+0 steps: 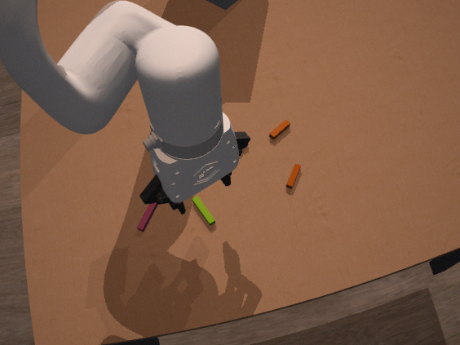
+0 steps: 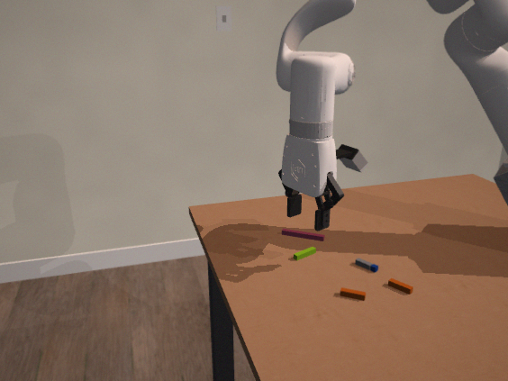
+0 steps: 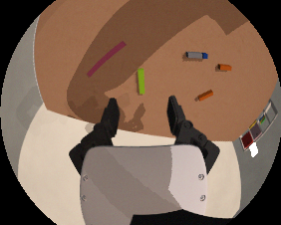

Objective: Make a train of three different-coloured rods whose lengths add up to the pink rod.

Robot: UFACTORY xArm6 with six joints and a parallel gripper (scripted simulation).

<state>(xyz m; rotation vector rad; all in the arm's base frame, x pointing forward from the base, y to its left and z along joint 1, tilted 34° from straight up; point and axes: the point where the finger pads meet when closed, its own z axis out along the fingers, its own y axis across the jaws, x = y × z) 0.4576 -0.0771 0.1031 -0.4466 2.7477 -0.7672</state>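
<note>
Right now the lime rod is 80 mm below my hand. Also, from my hand: grey rod: 80 mm to the left, 80 mm below, 80 mm behind; pink rod: 80 mm below, 70 mm to the right, 30 mm behind; blue rod: 100 mm to the left, 90 mm behind, 80 mm below.
</note>
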